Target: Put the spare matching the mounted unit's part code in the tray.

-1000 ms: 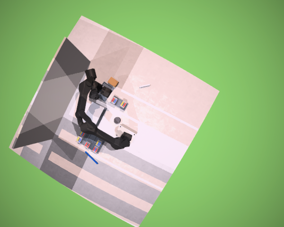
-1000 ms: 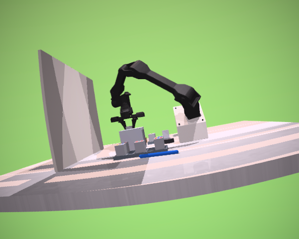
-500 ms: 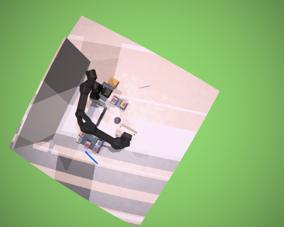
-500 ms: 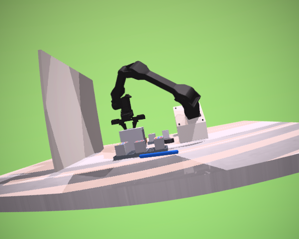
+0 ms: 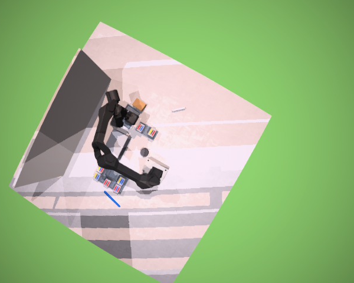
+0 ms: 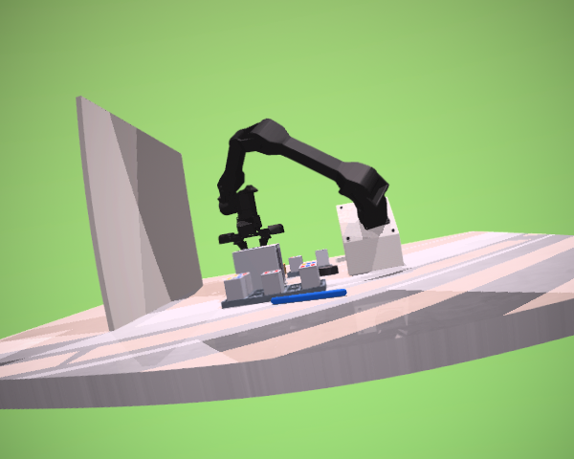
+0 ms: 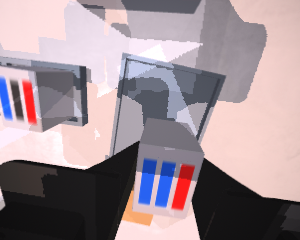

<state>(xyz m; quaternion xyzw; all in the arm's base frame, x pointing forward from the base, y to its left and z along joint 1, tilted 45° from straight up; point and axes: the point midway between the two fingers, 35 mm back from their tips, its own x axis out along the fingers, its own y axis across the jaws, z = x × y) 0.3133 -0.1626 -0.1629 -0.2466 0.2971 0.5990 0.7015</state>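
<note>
The grey-rimmed tray is 50 mm below my gripper tip. Round my gripper tip: grey spare block 20 mm above; then grey mounted unit 20 mm behind, 200 mm to the left; then orange block 40 mm behind, 90 mm to the right, 40 mm below.
</note>
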